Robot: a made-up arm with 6 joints.
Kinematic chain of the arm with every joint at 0, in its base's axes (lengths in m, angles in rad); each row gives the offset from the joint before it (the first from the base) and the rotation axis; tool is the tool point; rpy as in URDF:
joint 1: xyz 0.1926 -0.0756 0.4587 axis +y
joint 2: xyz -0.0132 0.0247 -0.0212 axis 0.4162 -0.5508 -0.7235
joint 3: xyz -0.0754 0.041 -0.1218 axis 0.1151 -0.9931 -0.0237
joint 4: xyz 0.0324 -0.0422 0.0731 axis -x
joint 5: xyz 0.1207 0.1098 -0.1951 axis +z
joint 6: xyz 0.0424 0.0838 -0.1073 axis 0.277 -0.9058 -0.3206
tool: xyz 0.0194 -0.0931 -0.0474 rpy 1.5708 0 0
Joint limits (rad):
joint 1: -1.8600..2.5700
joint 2: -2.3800..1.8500
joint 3: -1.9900..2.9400
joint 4: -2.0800..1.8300
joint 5: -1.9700..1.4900
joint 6: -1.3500..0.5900
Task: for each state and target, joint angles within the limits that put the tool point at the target. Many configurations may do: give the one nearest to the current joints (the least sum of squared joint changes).
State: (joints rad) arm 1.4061 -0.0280 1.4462 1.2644 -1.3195 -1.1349
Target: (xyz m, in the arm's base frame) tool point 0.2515 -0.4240 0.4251
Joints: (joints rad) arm 1.5098 -0.5805 1.6097 1.7317 -1.2599 -1.0052
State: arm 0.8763 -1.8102 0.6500 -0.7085 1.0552 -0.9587
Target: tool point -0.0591 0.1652 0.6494
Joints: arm 0.9714 -1.3547 0.5483 -1.0203 1.0857 -0.8665
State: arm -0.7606 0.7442 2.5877 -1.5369 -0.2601 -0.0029
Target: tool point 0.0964 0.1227 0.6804
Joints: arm -0.4469 1.1988 1.8209 -0.8001 -0.3170 0.0299
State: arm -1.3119 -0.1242 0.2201 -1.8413 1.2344 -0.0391
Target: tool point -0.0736 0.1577 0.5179
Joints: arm -1.5240 0.0501 0.1080 -2.0800 1.3331 -0.2119
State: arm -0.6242 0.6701 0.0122 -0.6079 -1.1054 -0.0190
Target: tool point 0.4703 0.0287 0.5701
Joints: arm -0.4708 0.7394 0.7517 -0.4246 -1.1518 -0.0671
